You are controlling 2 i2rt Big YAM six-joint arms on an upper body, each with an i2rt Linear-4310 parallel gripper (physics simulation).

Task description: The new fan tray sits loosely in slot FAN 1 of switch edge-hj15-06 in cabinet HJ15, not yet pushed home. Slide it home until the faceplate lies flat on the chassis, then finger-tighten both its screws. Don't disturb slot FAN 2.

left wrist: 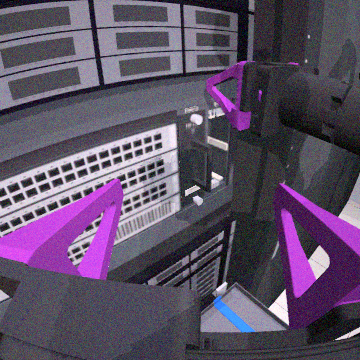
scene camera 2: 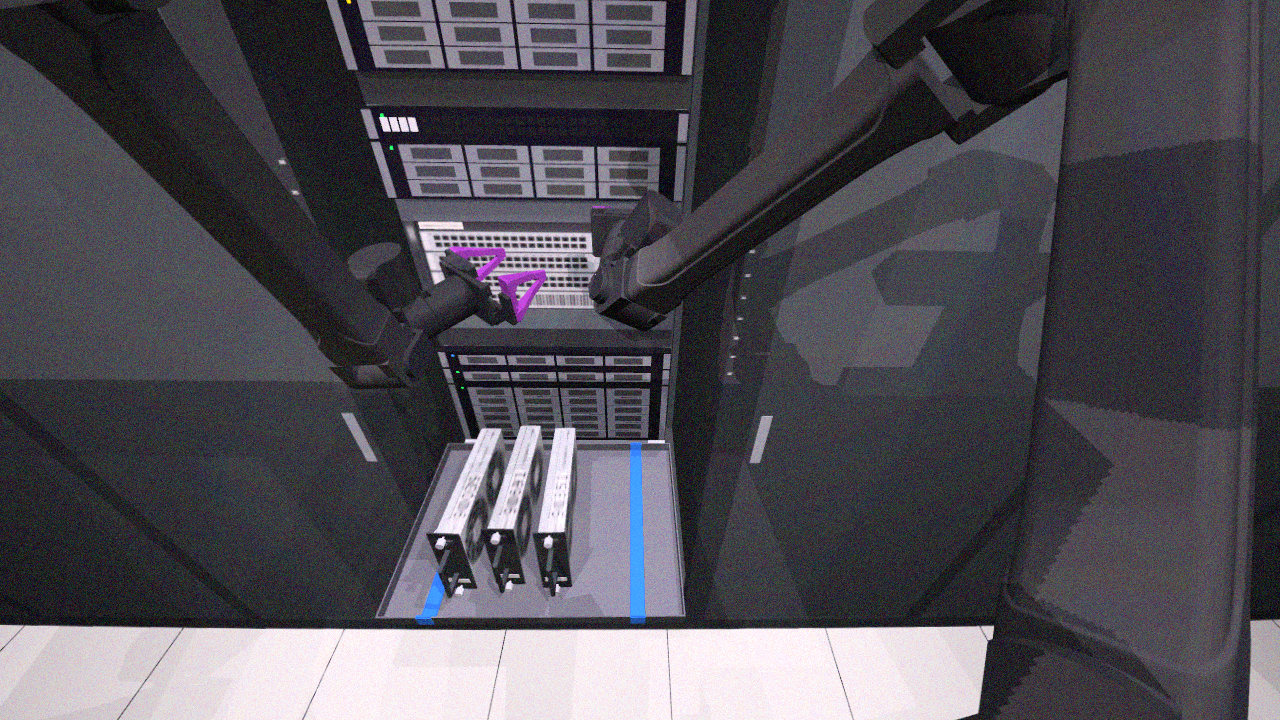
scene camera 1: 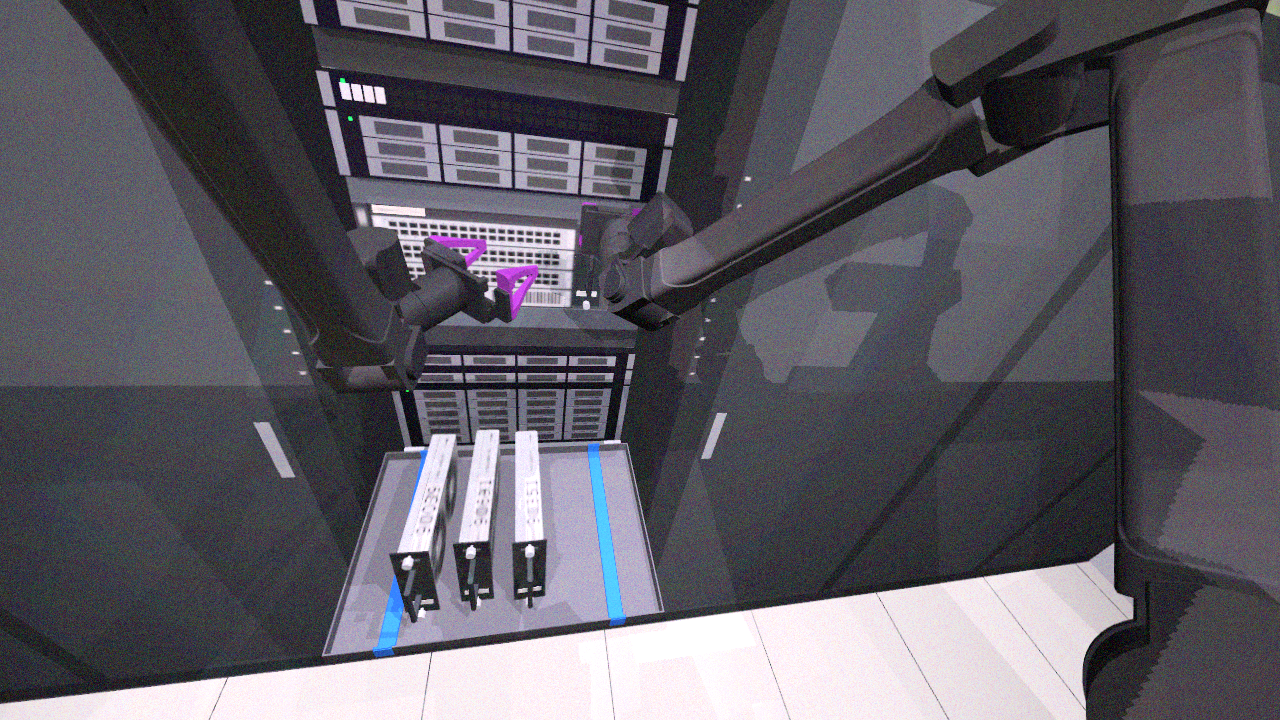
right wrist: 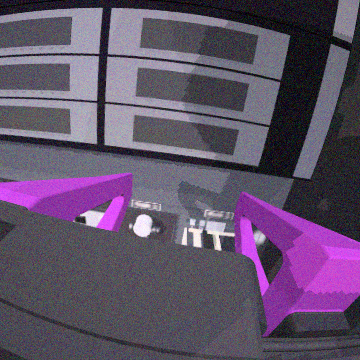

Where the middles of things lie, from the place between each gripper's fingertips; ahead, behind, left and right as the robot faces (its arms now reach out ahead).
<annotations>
Now: right hand 57 cm above the grey tray (scene camera 1: 574, 590), 21 cm past it and 16 cm to the right of it.
Now: the grey tray 530 mm below my left hand, 90 mm behind it and 10 mm to the left of it.
</annotations>
